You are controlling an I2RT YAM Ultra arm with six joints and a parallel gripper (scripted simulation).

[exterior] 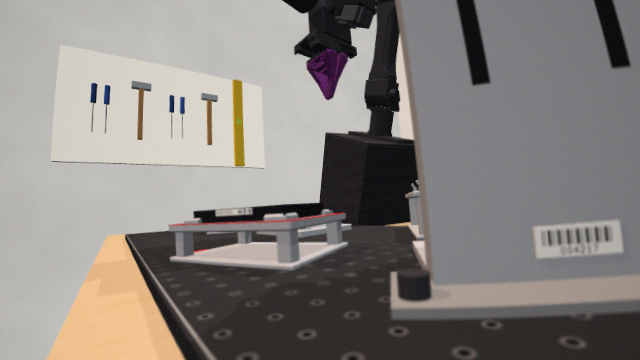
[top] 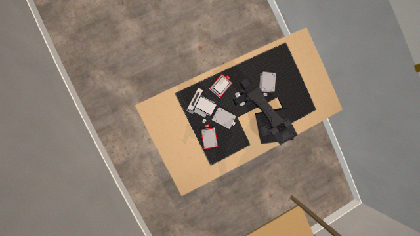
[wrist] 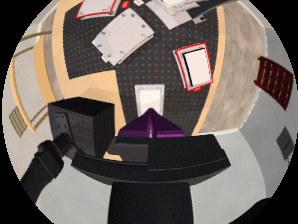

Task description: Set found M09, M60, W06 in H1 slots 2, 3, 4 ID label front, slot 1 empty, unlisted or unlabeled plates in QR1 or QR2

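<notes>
Right now the white well plate is 230 mm below my hand, 110 mm to the right of it and 10 mm ahead of it. From my hand the other things lie so: plate hotel H1 (320 mm to the left, 110 mm ahead, 90 mm below); then red-rimmed nest (330 mm to the left, 210 mm below, 210 mm behind); then black-sided plate (200 mm below, 170 mm ahead, 60 mm to the left).
</notes>
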